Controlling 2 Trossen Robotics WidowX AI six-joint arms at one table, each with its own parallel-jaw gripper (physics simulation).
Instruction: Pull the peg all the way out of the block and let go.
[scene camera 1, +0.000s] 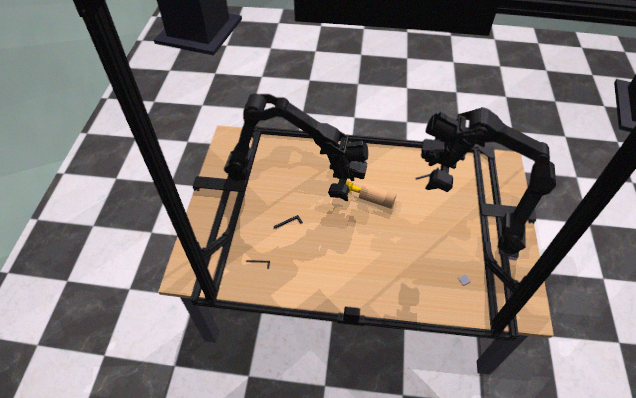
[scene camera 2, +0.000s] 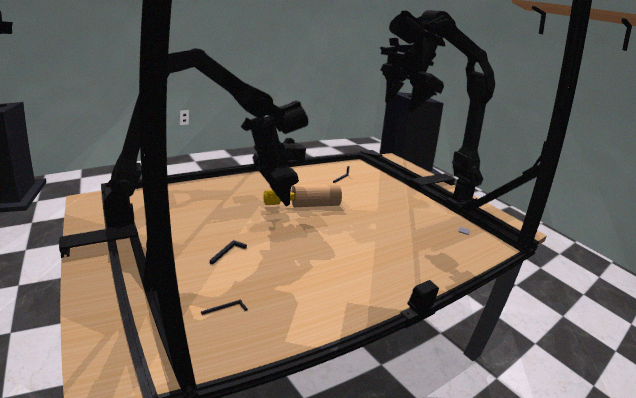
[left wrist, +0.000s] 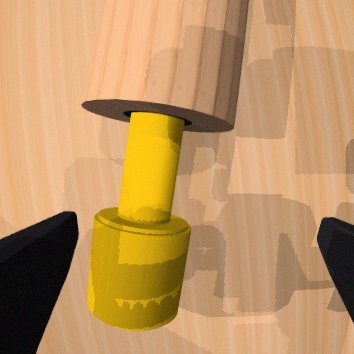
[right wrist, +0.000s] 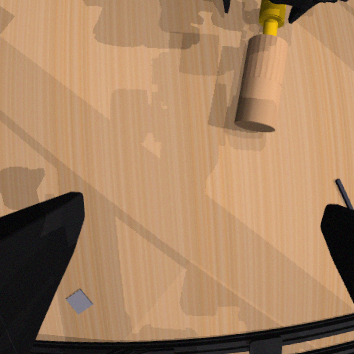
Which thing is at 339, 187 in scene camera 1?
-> The left gripper.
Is the right gripper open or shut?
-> Open.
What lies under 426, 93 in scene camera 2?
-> The right gripper.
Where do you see the right gripper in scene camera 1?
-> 428, 177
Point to the left gripper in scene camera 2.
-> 281, 197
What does the right gripper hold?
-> Nothing.
